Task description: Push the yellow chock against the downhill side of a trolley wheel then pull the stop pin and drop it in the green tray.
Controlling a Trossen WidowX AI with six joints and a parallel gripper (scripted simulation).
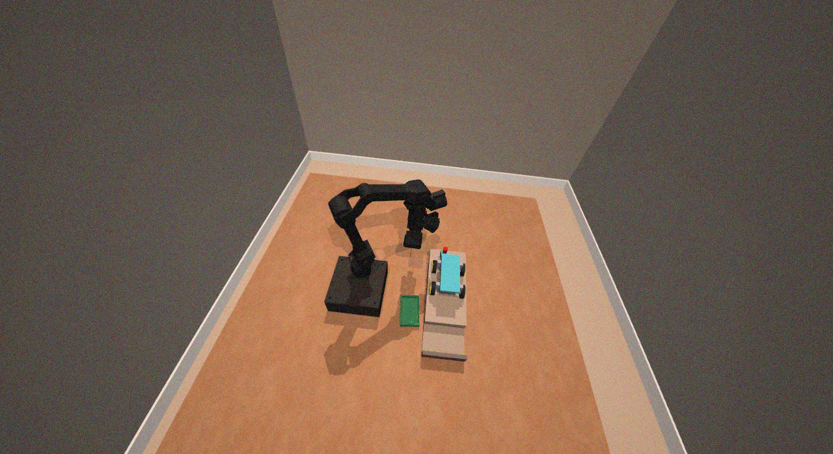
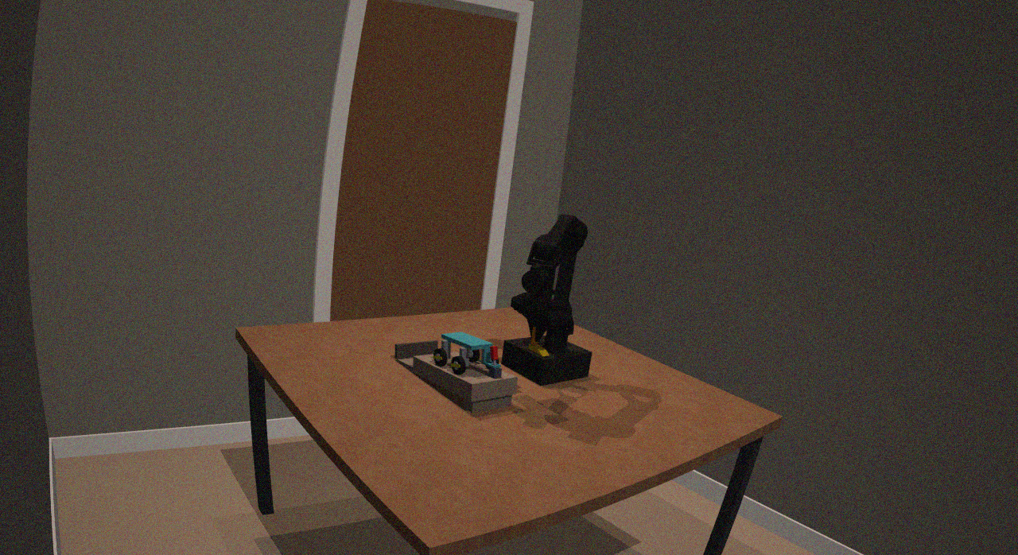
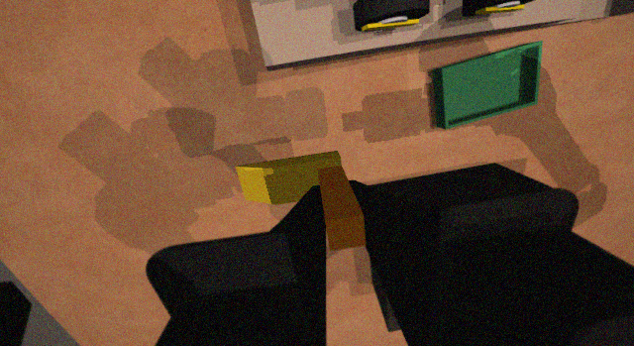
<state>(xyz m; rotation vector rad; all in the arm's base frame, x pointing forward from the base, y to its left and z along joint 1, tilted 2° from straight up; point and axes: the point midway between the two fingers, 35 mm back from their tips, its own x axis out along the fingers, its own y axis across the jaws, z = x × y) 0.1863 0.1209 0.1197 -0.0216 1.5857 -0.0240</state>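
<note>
Now: gripper tip 130 mm short of the red-headed stop pin and 50 mm above it. The rest, counted from my gripper tip: trolley 150 mm ahead, 100 mm to the right, 60 mm below; then yellow chock 20 mm to the left, 10 mm below; then grey ramp 150 mm ahead, 110 mm to the right, 130 mm below.
</note>
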